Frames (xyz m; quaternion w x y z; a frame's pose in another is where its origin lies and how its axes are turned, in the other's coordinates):
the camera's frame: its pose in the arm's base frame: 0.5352 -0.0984 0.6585 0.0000 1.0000 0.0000 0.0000
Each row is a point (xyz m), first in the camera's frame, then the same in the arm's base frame.
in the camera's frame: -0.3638 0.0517 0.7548
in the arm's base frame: 0.1714 -0.1501 -0.0963
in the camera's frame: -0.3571 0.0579 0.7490
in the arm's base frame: 0.1781 -0.1563 -0.0905
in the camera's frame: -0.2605 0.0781 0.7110
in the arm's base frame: 0.2747 -0.1765 -0.0525
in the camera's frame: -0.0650 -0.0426 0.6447
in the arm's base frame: 0.4702 -0.0558 0.0138
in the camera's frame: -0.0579 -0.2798 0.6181
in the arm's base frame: 0.4773 0.1814 0.0404
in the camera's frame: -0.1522 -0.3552 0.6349
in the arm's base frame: 0.3830 0.2568 0.0236
